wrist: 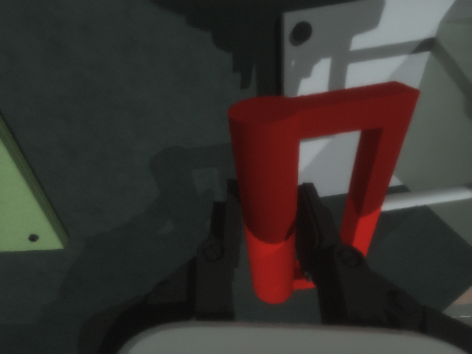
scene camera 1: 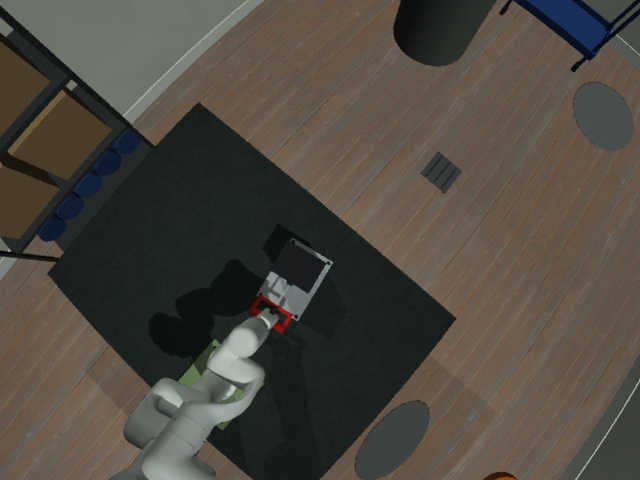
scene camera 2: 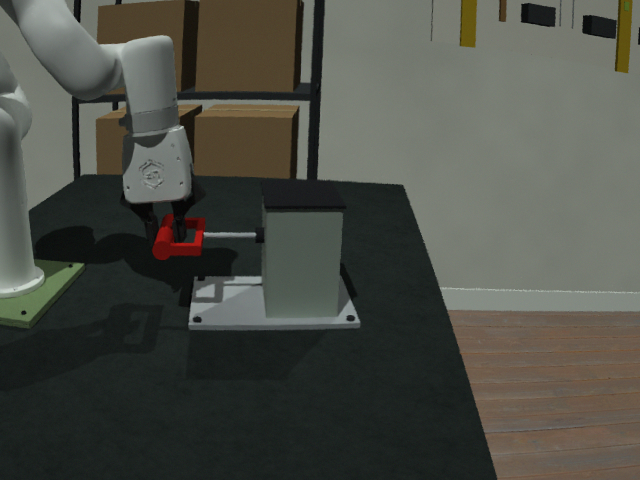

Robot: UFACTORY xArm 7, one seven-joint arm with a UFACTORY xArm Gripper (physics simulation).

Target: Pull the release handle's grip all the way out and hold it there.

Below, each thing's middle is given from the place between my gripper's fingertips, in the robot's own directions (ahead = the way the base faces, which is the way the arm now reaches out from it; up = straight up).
Labels:
The light grey base plate [scene camera 2: 218, 302] is 15 cm ahead of my hand and 9 cm below it.

